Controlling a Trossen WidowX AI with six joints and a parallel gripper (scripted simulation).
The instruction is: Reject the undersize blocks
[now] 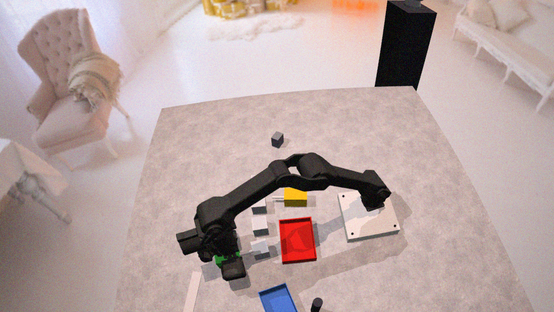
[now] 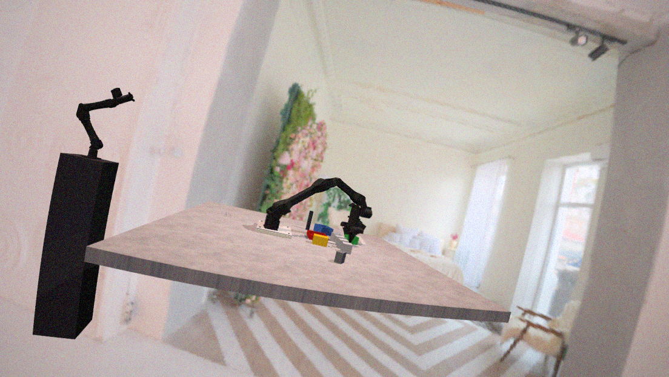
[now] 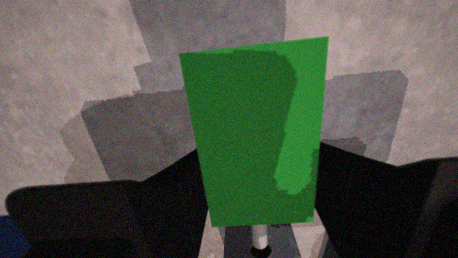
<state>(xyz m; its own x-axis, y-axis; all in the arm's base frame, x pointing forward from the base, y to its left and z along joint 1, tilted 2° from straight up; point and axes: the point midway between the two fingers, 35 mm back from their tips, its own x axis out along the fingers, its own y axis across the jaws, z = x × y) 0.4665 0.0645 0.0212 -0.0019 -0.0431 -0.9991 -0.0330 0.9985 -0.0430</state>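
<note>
My gripper tip is now 2 cm below the green GO gauge and 1 cm past it. Also, from my gripper tip: blue tray (18 cm to the left, 10 cm behind, 1 cm above); red reject tray (20 cm behind, 1 cm to the right); white strip (17 cm ahead, 16 cm to the left, 1 cm below).
</note>
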